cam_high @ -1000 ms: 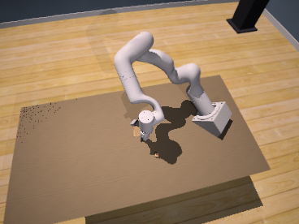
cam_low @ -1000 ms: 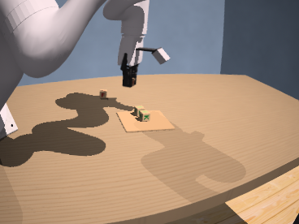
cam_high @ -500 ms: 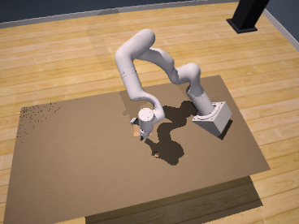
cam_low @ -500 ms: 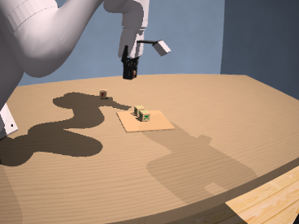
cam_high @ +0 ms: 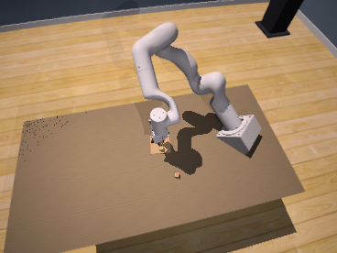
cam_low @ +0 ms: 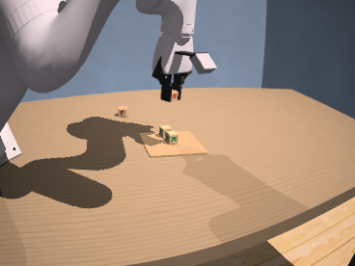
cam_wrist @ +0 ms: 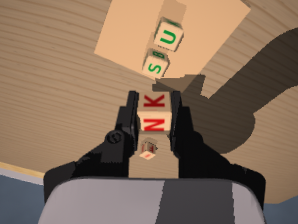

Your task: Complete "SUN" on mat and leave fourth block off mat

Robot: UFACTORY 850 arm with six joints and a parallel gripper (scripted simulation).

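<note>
The tan mat is 10 mm behind my hand, 30 mm to the right of it and 120 mm below it. From my hand the other things lie so: N block (10 mm below).
</note>
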